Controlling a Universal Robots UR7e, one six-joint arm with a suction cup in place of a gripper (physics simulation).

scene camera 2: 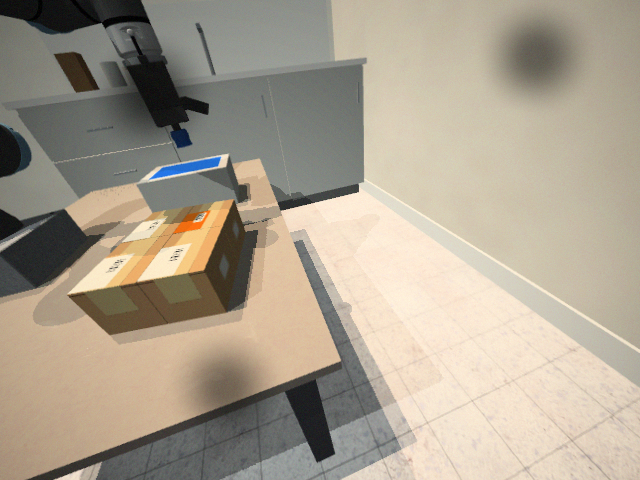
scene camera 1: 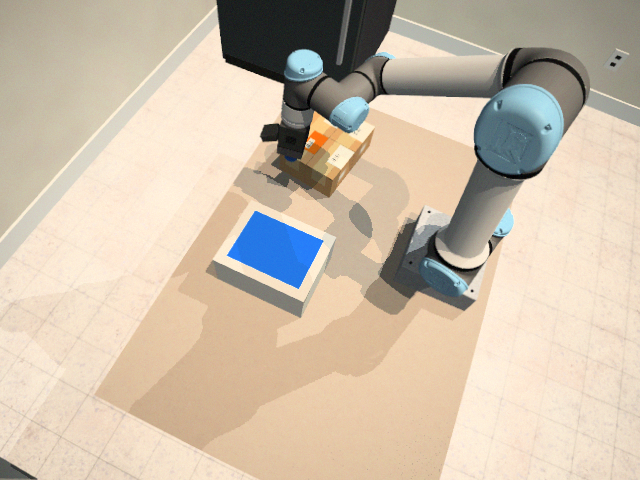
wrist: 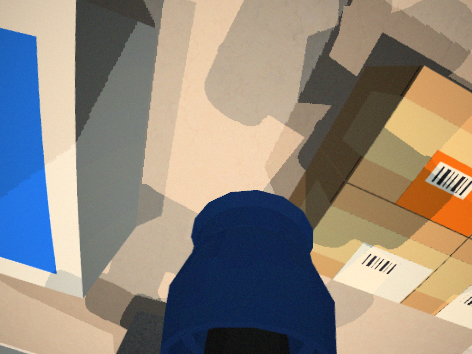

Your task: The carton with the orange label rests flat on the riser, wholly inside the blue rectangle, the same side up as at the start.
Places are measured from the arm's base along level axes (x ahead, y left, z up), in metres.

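Pixels of known places: end effector, tool point: [scene camera 2: 184,145] [wrist: 251,243].
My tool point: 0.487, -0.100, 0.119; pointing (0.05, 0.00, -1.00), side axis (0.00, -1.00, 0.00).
For each thing: its middle in the pictures, then the offset to it from my tool point, as dx, dy, dz. "*": a spot on its surface instead. Level surfaces: height alone.
- carton with the orange label, surface spot: [wrist: 450,210] [scene camera 2: 186,223] [scene camera 1: 318,142] * -0.047, -0.166, -0.117
- pale riser, body centre: [wrist: 23,136] [scene camera 1: 275,258] [scene camera 2: 196,184] -0.022, +0.227, -0.149
- blue rectangle, body centre: [scene camera 1: 276,248] [scene camera 2: 188,166] -0.022, +0.227, -0.089
- table, its level: dz -0.209
The carton with the orange label [scene camera 1: 315,141] [scene camera 2: 192,222] [wrist: 450,210] lies flat, label up, on the table in a tight block with other cartons. It is at the block's end nearest the riser, on the side by the table's edge. The pale riser [scene camera 1: 258,289] [scene camera 2: 191,191] [wrist: 115,125] stands apart from the block. Its top bears the blue rectangle [scene camera 1: 276,248] [scene camera 2: 188,167] [wrist: 20,150], with no carton on it. My suction gripper [scene camera 1: 291,158] [scene camera 2: 181,139] [wrist: 252,205] is open, with nothing on its blue cup. It hangs above the table, between riser and cartons in the wrist view.
White-labelled cartons [scene camera 1: 338,156] [scene camera 2: 168,258] [wrist: 382,272] touch the orange-labelled one, seams tight. The arm's base block [scene camera 1: 421,227] [scene camera 2: 51,248] stands on the table [scene camera 1: 361,413] [scene camera 2: 258,351], to the right in scene camera 1. A black cabinet [scene camera 1: 289,31] stands beyond the cartons.
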